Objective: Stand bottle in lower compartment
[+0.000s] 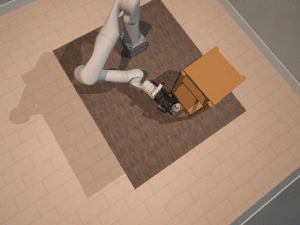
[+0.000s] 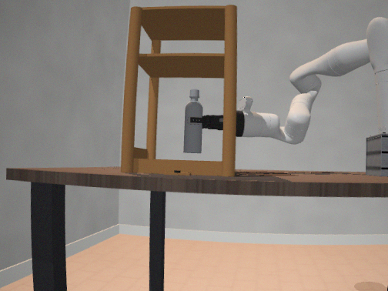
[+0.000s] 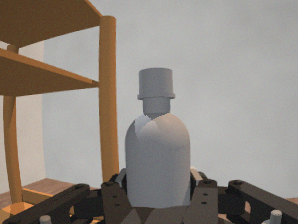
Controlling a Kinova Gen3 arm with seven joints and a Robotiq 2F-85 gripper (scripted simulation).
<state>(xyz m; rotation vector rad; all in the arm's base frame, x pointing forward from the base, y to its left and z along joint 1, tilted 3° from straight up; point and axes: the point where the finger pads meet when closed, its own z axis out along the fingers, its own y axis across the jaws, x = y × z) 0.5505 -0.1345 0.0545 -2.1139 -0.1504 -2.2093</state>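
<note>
Right now the grey bottle is 3 cm above my hand. From my hand the other things lie so: orange shelving unit (1 cm ahead, 20 cm to the left, 4 cm above).
</note>
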